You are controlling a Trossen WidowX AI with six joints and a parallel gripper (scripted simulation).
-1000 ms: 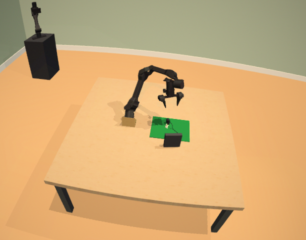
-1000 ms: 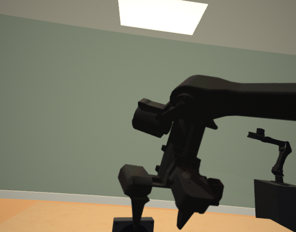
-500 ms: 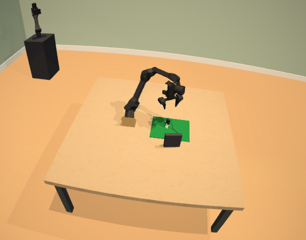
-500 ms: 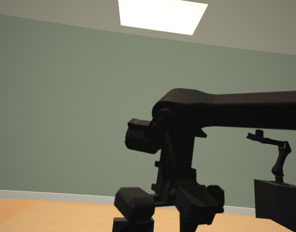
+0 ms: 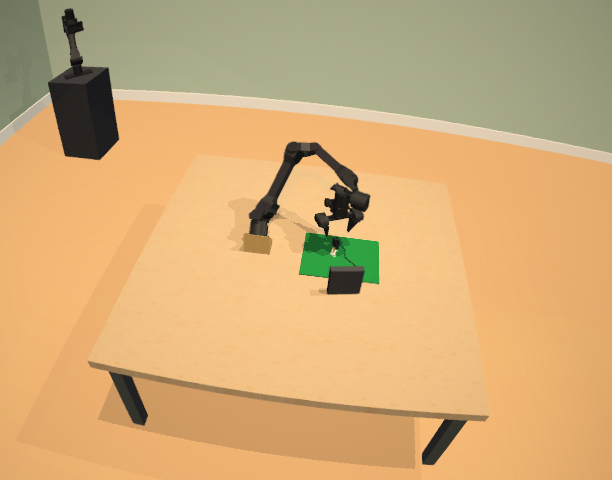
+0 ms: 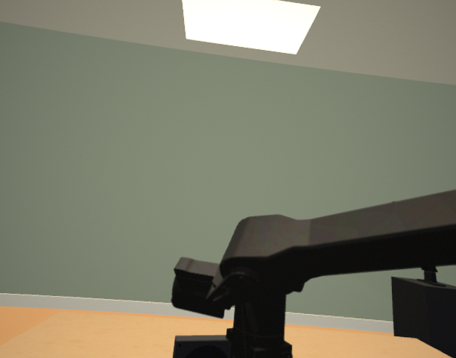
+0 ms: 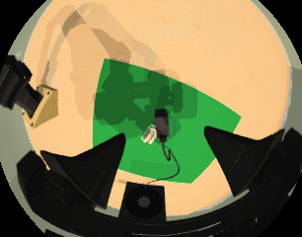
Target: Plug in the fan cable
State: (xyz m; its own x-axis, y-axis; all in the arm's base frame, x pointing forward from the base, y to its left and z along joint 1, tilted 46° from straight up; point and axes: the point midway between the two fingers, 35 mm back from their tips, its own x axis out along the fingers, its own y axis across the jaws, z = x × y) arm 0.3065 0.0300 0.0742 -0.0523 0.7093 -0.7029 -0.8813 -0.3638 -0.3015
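The fan cable plug is 50 mm below my gripper tip and 10 mm to the right of it. Also, from my gripper tip: green board (80 mm below, 60 mm to the right, 30 mm ahead); then pale header (70 mm below, 40 mm to the right); then black square fan (230 mm to the right, 50 mm ahead, 10 mm below).
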